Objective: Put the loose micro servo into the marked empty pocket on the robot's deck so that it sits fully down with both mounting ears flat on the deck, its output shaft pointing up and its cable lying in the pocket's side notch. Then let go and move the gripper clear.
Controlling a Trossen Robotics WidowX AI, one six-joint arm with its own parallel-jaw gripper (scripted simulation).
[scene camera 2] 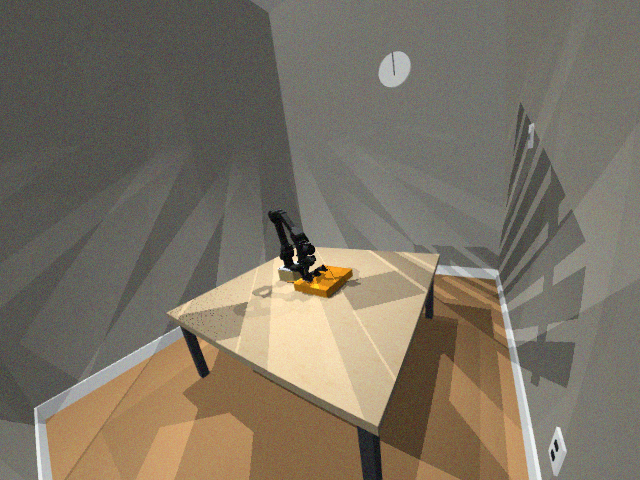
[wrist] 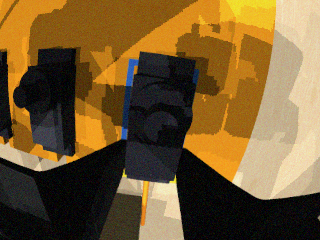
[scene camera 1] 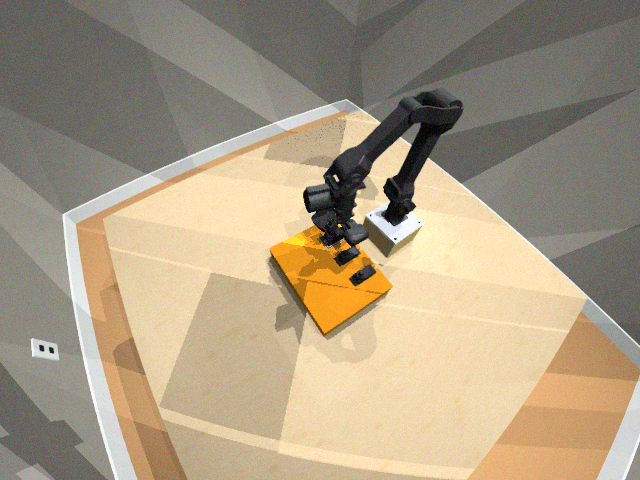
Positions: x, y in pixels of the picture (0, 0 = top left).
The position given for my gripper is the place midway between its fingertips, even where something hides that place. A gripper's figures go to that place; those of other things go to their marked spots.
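Micro servo (wrist: 161, 113), 6 cm from the lens. My gripper (wrist: 152, 150), 10 cm from the lens.
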